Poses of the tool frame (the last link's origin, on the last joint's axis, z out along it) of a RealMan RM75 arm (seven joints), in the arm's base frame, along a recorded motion.
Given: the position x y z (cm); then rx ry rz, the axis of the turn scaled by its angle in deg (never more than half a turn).
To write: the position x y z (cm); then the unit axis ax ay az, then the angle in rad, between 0 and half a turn. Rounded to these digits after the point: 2 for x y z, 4 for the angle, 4 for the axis.
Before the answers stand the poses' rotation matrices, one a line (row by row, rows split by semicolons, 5 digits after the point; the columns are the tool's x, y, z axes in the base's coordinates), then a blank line. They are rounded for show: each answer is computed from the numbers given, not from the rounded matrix.
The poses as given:
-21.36 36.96 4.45 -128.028 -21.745 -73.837
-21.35 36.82 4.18 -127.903 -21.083 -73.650
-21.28 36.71 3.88 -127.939 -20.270 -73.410
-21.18 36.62 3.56 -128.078 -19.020 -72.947
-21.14 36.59 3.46 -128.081 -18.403 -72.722
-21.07 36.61 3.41 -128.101 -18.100 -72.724
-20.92 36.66 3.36 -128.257 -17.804 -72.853
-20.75 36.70 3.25 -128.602 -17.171 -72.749
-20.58 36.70 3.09 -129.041 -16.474 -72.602
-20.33 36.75 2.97 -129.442 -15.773 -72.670
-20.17 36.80 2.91 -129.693 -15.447 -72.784
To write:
0.50602 0.48383 0.71404; -0.01960 -0.82119 0.57032; 0.86230 -0.30259 -0.40605
0.50944 0.47916 0.71476; -0.02836 -0.82083 0.57047; 0.86004 -0.31089 -0.40458
0.51437 0.47189 0.71606; -0.03761 -0.82178 0.56857; 0.85675 -0.31938 -0.40495
0.52304 0.46006 0.71748; -0.05116 -0.82334 0.56523; 0.85077 -0.33234 -0.40710
0.52698 0.45463 0.71806; -0.05835 -0.82355 0.56424; 0.84787 -0.33924 -0.40746
0.52781 0.45161 0.71936; -0.06173 -0.82430 0.56278; 0.84712 -0.34145 -0.40719
0.52778 0.44738 0.72202; -0.06394 -0.82671 0.55899; 0.84697 -0.34119 -0.40771
0.53160 0.43887 0.72443; -0.06862 -0.83017 0.55327; 0.84421 -0.34383 -0.41120
0.53627 0.42903 0.72687; -0.07330 -0.83425 0.54649; 0.84086 -0.34635 -0.41593
0.53854 0.41905 0.73101; -0.07829 -0.83893 0.53859; 0.83895 -0.34728 -0.41899
0.53896 0.41375 0.73371; -0.08007 -0.84194 0.53360; 0.83852 -0.34634 -0.42064

-21.36 36.96 4.45 -0.8570 -0.1456 -0.4943 2.6073
-21.35 36.82 4.18 -0.8579 -0.1414 -0.4940 2.6021
-21.28 36.71 3.88 -0.8593 -0.1361 -0.4930 2.5986
-21.18 36.62 3.56 -0.8618 -0.1280 -0.4908 2.5939
-21.14 36.59 3.46 -0.8629 -0.1240 -0.4899 2.5906
-21.07 36.61 3.41 -0.8631 -0.1220 -0.4900 2.5903
-20.92 36.66 3.36 -0.8633 -0.1198 -0.4903 2.5931
-20.75 36.70 3.25 -0.8646 -0.1154 -0.4891 2.5961
-20.58 36.70 3.09 -0.8662 -0.1106 -0.4873 2.6001
-20.33 36.75 2.97 -0.8671 -0.1057 -0.4868 2.6055
-20.17 36.80 2.91 -0.8674 -0.1033 -0.4868 2.6096

